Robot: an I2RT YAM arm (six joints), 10 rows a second.
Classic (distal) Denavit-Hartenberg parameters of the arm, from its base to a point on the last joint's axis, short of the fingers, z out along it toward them. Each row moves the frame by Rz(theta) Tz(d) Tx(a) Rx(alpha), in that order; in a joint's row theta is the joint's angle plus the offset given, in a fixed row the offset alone. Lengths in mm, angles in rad.
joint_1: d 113.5  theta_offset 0  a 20  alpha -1.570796
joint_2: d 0  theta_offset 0  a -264  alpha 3.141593
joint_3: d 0  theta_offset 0.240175  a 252.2  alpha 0
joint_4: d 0  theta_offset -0.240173  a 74  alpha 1.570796
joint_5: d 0  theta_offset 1.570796  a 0  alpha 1.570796
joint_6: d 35.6  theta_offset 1.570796  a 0  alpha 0
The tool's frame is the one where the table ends.
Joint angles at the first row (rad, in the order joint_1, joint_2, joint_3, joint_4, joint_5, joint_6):
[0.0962 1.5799 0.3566 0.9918 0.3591 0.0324]
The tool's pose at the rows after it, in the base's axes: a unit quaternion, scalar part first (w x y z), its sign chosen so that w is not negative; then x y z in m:
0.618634 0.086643 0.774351 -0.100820 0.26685 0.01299 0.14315
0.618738 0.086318 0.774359 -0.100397 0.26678 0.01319 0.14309
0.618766 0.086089 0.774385 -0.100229 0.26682 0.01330 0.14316
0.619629 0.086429 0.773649 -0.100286 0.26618 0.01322 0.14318
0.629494 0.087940 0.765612 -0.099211 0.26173 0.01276 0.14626
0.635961 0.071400 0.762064 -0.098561 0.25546 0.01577 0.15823
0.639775 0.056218 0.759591 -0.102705 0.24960 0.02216 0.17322
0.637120 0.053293 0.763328 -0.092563 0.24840 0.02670 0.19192
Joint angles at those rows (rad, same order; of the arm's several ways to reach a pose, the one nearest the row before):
[0.0955 1.5799 0.3574 0.9915 0.3596 0.0324]
[0.0963 1.5800 0.3570 0.9922 0.3592 0.0326]
[0.0966 1.5798 0.3573 0.9917 0.3590 0.0325]
[0.0966 1.5785 0.3543 0.9956 0.3596 0.0324]
[0.0967 1.5574 0.3356 1.0197 0.3605 0.0302]
[0.1095 1.4733 0.3279 0.9615 0.3512 0.0036]
[0.1396 1.3759 0.3360 0.8673 0.3676 -0.0227]
[0.1581 1.2837 0.3810 0.7185 0.3664 -0.0079]

